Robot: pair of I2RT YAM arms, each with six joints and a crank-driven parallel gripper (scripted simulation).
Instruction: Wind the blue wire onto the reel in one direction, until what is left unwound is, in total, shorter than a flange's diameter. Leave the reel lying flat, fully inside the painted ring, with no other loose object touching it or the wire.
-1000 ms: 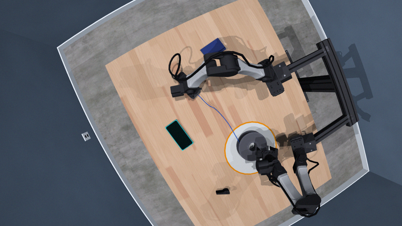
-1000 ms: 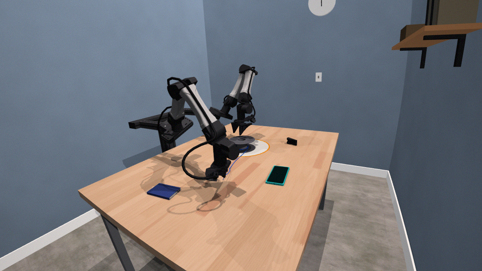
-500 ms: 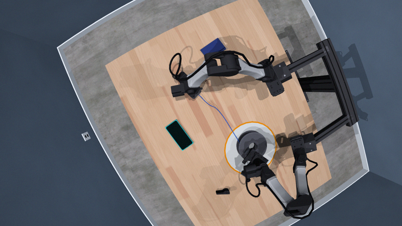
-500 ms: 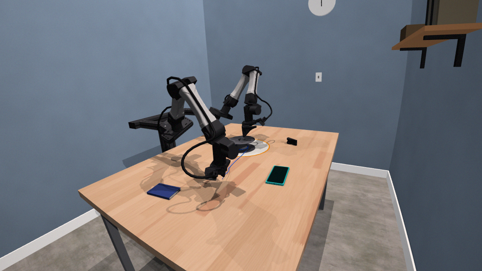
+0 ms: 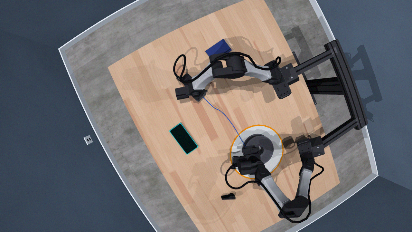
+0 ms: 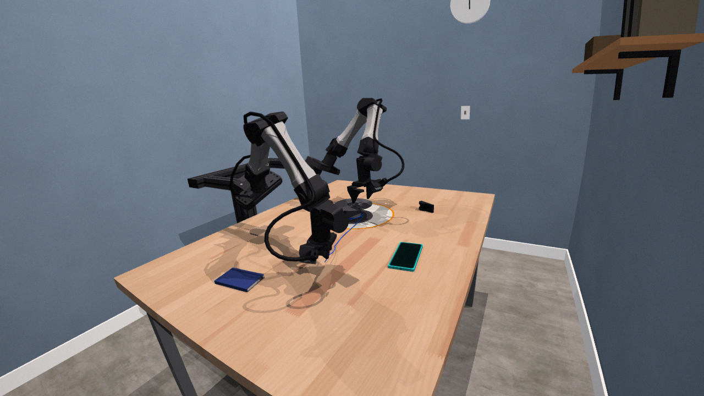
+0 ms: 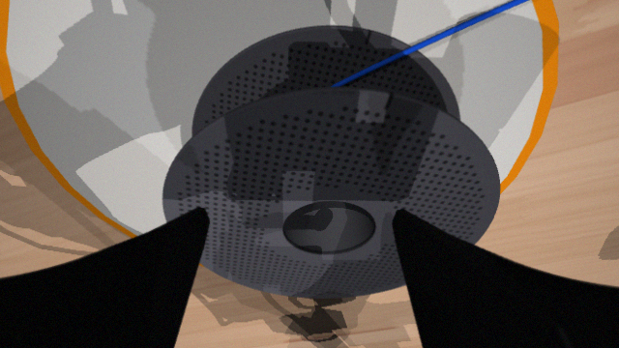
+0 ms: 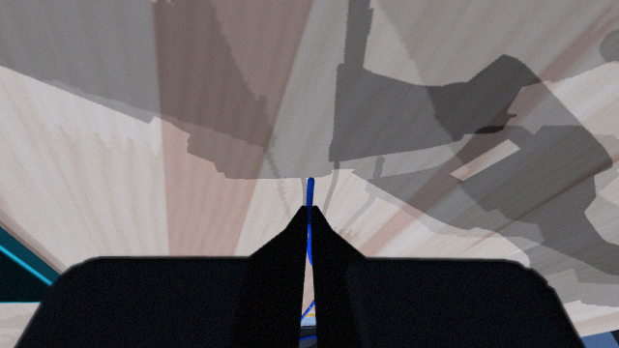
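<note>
Right now the dark grey reel is 5 cm behind my left hand and 6 cm below it. Round my left hand: orange painted ring 4 cm behind, 3 cm to the left, 9 cm below; black clip-like object 25 cm ahead, 21 cm to the left, 7 cm below.
</note>
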